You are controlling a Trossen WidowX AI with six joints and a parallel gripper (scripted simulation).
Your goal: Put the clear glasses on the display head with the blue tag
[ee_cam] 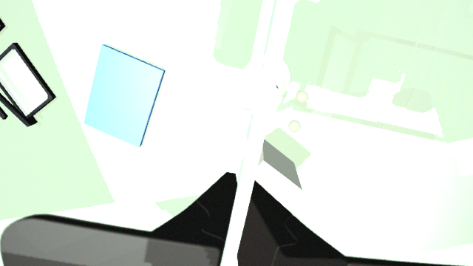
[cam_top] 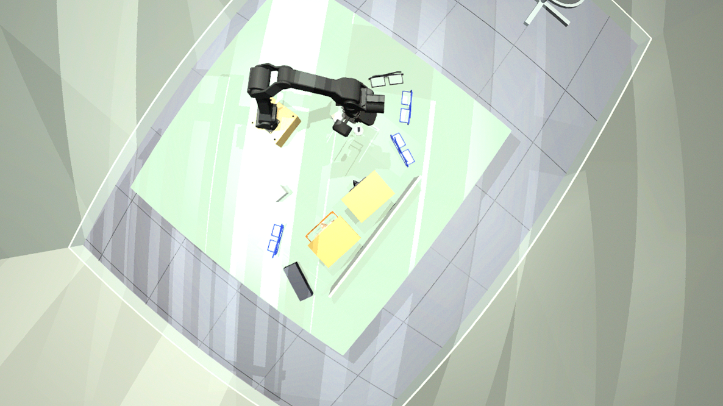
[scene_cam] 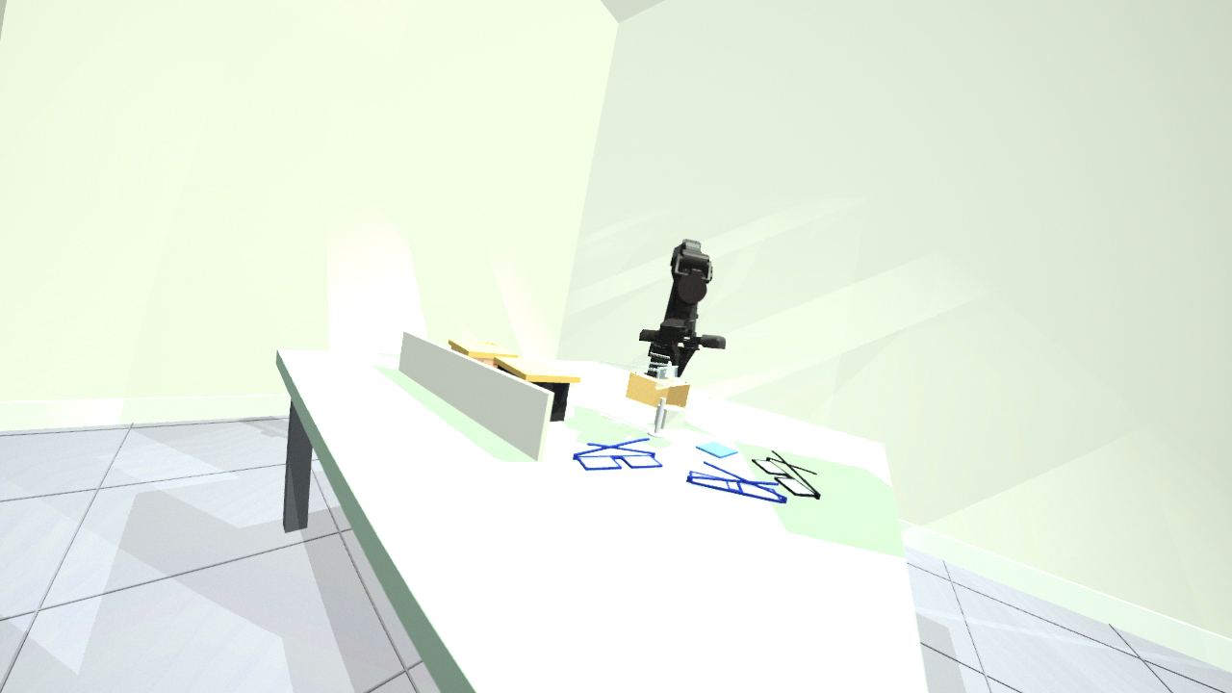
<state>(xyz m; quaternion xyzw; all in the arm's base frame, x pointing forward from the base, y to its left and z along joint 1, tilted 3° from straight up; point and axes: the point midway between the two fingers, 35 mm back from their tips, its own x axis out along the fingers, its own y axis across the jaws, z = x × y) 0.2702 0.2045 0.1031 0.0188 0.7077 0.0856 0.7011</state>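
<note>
My gripper tip is 3 cm short of the small post, 1 cm to the left of it and 11 cm above it. The rest, counted from my gripper tip: long panel: 34 cm ahead, 32 cm to the right, 8 cm below; black display head: 20 cm ahead, 21 cm to the right, 8 cm below; blue tag: 2 cm behind, 11 cm to the left, 13 cm below.
</note>
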